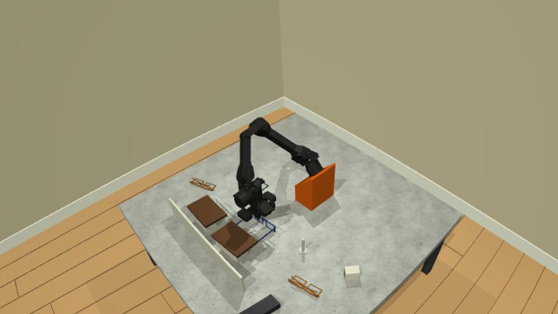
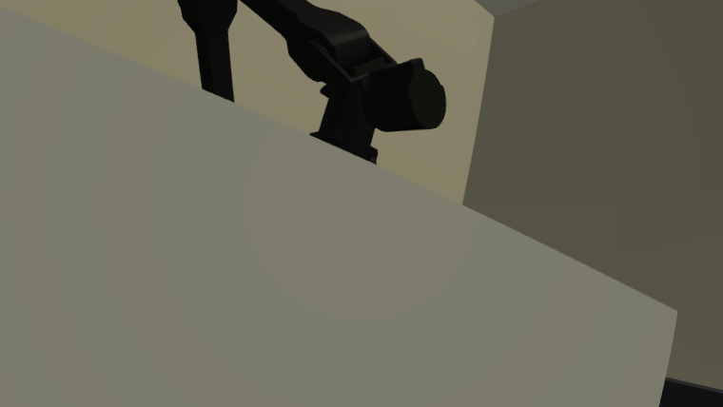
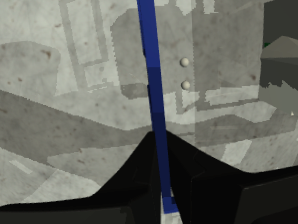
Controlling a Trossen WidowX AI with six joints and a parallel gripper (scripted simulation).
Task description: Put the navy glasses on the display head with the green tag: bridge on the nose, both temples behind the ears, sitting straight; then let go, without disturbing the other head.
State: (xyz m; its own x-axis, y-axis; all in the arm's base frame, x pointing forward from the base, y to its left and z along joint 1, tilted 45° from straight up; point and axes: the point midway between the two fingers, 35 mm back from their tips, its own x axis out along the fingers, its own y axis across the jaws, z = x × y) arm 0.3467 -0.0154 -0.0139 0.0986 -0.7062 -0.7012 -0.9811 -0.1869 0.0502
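Now: gripper tip 140 mm short of the display head, 60 mm to the right of it and 10 mm above it. Round my gripper tip: long white panel: 280 mm ahead, 40 mm to the right, 10 mm below; then black bar: 390 mm to the left, 270 mm ahead, 50 mm below; then white post: 230 mm to the left, 70 mm behind, 40 mm below.
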